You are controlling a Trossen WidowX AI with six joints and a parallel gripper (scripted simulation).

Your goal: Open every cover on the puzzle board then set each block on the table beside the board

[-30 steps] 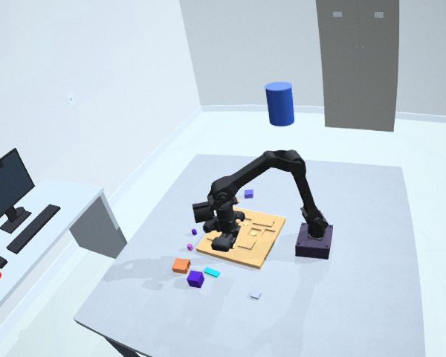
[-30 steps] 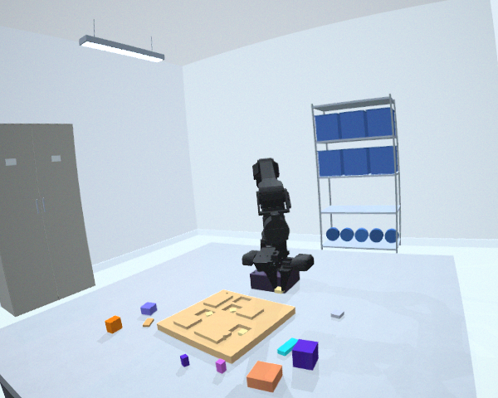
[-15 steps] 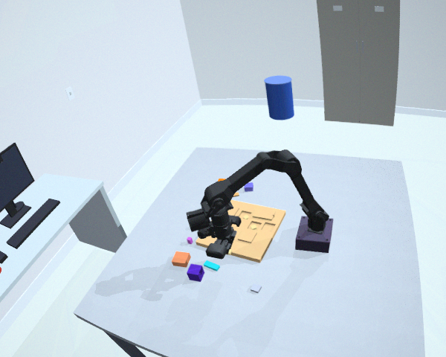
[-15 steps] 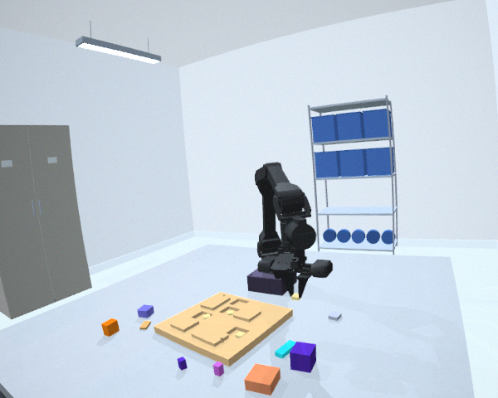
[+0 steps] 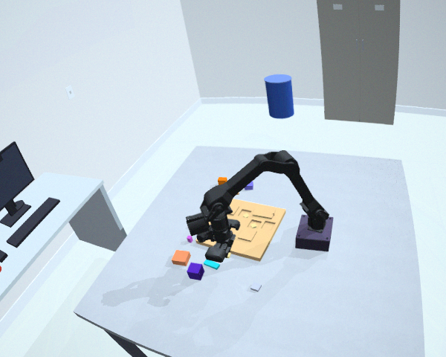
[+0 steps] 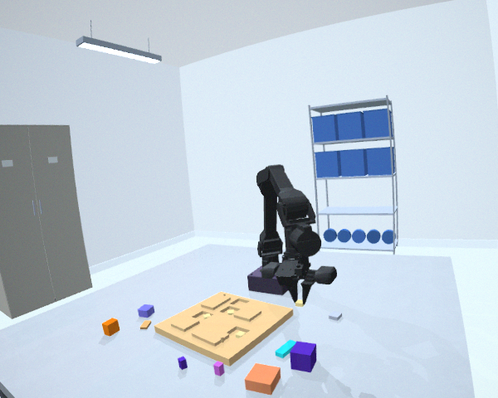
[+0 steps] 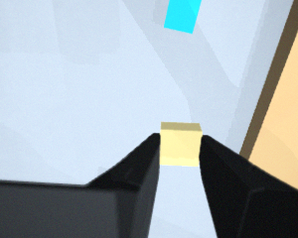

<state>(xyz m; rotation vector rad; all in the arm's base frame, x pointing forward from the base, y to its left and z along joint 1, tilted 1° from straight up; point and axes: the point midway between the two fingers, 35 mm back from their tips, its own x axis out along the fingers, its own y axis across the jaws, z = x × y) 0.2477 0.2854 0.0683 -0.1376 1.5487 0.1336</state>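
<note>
Right now my gripper tip is 230 mm to the left of the puzzle board, 80 mm short of it and 80 mm above it. The rest, counted from my gripper tip: pale grey tile: 130 mm behind, 90 mm below, 40 mm to the left; then dark purple cube: 110 mm ahead, 80 mm to the left, 70 mm below; then cyan bar: 90 mm below, 80 mm ahead, 10 mm to the left.
</note>
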